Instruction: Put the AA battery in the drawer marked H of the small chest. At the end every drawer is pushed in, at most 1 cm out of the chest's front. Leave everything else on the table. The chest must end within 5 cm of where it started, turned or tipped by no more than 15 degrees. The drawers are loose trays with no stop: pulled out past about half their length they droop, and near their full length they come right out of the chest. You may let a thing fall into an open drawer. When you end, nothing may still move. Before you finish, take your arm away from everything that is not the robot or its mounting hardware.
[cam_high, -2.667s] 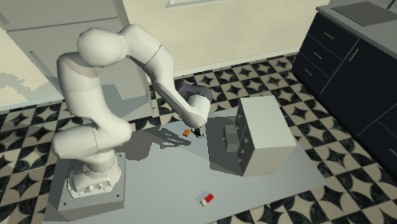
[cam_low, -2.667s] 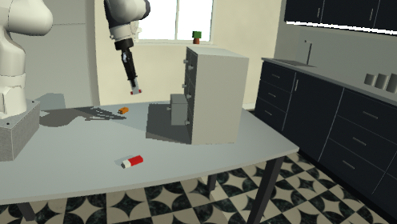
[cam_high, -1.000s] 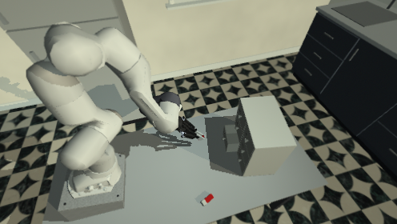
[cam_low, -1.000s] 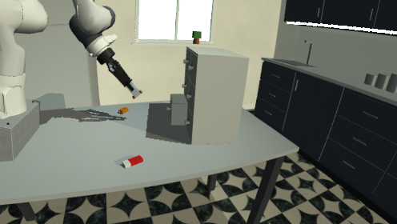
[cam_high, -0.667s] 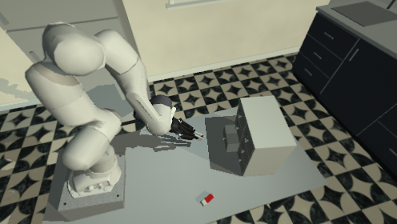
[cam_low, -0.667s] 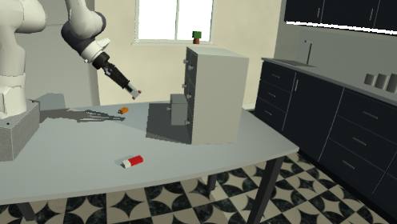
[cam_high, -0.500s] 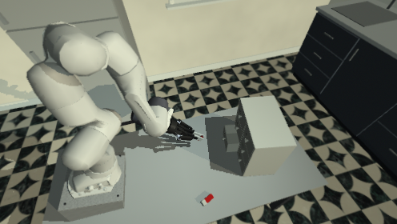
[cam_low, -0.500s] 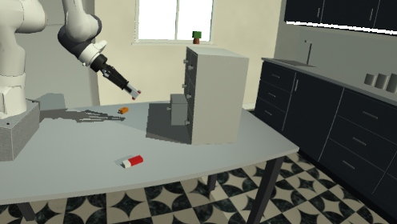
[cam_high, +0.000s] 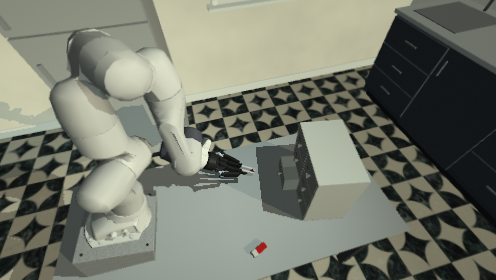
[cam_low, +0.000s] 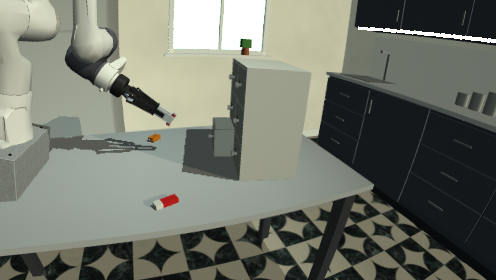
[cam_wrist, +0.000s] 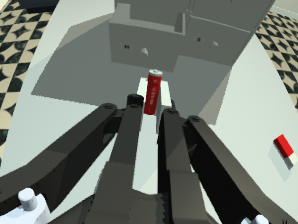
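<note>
The drawer marked H lies 24 cm ahead of my hand, 7 cm to the right of it and 11 cm below it. The rest, counted from my hand: red-and-white block: 9 cm behind, 29 cm to the right, 14 cm below; then orange piece: 2 cm behind, 13 cm to the left, 14 cm below; then AA battery: 2 cm ahead, 1 cm to the right, 2 cm below.
</note>
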